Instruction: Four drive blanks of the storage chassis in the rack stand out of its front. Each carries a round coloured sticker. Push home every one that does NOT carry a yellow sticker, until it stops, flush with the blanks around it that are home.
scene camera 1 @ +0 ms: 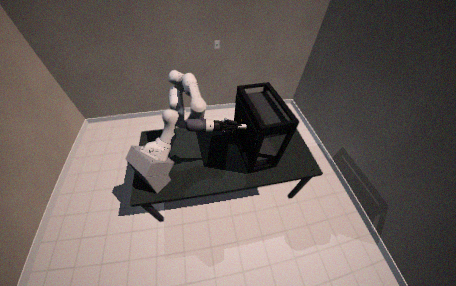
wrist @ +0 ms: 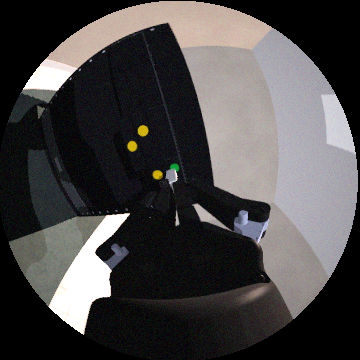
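Note:
The rack (scene camera 1: 274,131) (wrist: 200,145) stands on the table with its dark chassis front facing my arm. In the wrist view three yellow stickers show, an upper one (wrist: 143,130), one a little lower to the left (wrist: 132,146) and a third (wrist: 157,174) beside my fingertips. A green sticker (wrist: 174,167) shows just above and right of the fingertips, partly covered by them. My gripper (scene camera 1: 243,126) (wrist: 172,175) is shut and empty, with its pale tips at the chassis front near the green sticker. Whether the tips touch the green-stickered blank, and how far it stands out, I cannot tell.
The dark table (scene camera 1: 195,186) carries the arm's grey base block (scene camera 1: 152,169) at its left end and the rack at its right. The rack's open frame has posts and top bars close to the gripper. Room walls stand behind and to the right.

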